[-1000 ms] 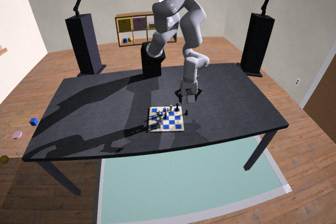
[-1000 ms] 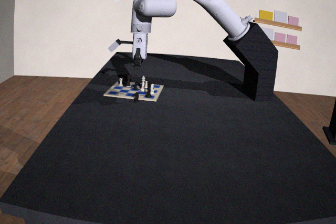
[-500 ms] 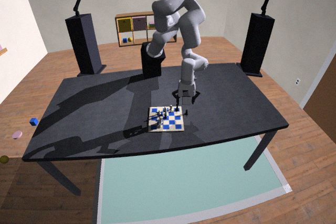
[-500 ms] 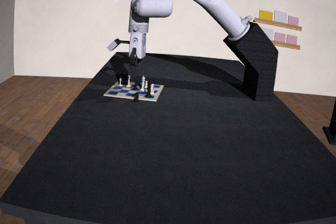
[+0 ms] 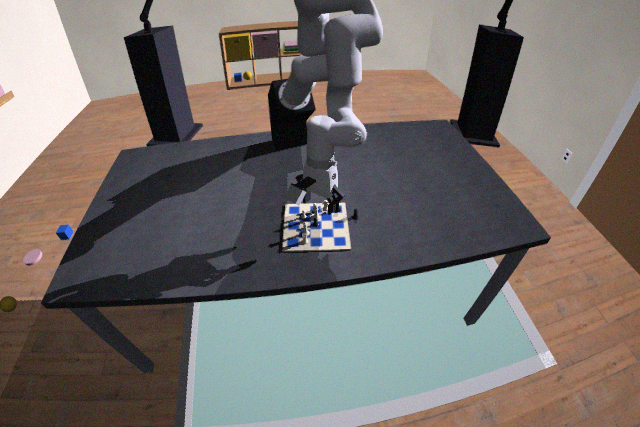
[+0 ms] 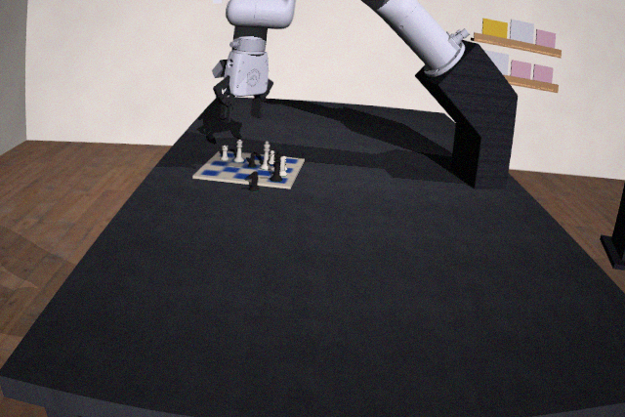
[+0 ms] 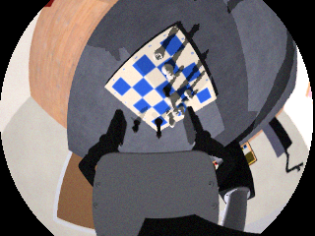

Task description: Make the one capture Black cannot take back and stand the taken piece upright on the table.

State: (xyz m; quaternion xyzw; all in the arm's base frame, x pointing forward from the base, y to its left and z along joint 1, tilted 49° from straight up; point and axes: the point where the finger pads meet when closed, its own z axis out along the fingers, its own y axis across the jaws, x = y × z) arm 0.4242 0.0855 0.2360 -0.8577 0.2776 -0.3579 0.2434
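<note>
Now: the blue-and-cream chessboard 120 mm below my hand, 20 mm behind it and 10 mm to the right of it. The rest, counted from my hand: white piece (90 mm below, 60 mm behind, 20 mm to the right).
</note>
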